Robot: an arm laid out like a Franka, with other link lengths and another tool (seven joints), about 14 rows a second.
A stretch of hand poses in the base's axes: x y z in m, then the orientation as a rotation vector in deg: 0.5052, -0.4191, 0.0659, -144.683, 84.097, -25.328; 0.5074, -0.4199, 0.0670, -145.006, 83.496, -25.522; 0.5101, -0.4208, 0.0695, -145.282, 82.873, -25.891; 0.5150, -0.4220, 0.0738, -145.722, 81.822, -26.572; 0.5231, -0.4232, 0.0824, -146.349, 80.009, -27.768; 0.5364, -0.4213, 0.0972, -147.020, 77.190, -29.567; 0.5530, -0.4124, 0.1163, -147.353, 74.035, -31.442; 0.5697, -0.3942, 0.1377, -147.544, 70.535, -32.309; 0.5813, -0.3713, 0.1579, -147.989, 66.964, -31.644; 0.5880, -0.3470, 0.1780, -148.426, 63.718, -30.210; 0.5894, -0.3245, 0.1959, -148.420, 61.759, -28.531; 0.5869, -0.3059, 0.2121, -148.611, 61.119, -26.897; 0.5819, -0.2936, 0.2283, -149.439, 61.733, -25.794
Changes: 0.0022, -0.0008, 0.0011, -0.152, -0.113, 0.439; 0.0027, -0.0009, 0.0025, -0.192, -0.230, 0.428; 0.0049, -0.0012, 0.0043, -0.337, -0.426, 0.711; 0.0081, -0.0012, 0.0086, -0.511, -0.801, 1.196; 0.0133, 0.0019, 0.0148, -0.584, -1.343, 1.805; 0.0166, 0.0089, 0.0191, -0.336, -1.612, 1.964; 0.0167, 0.0182, 0.0214, 0.242, -1.227, 2.286; 0.0116, 0.0229, 0.0202, 0.670, -0.295, 2.554; 0.0067, 0.0243, 0.0201, 0.883, 0.224, 2.439; 0.0014, 0.0225, 0.0179, 1.065, 0.486, 1.551; -0.0025, 0.0186, 0.0162, 0.611, 0.863, 0.670; -0.0050, 0.0123, 0.0162, -0.394, 1.118, -0.177
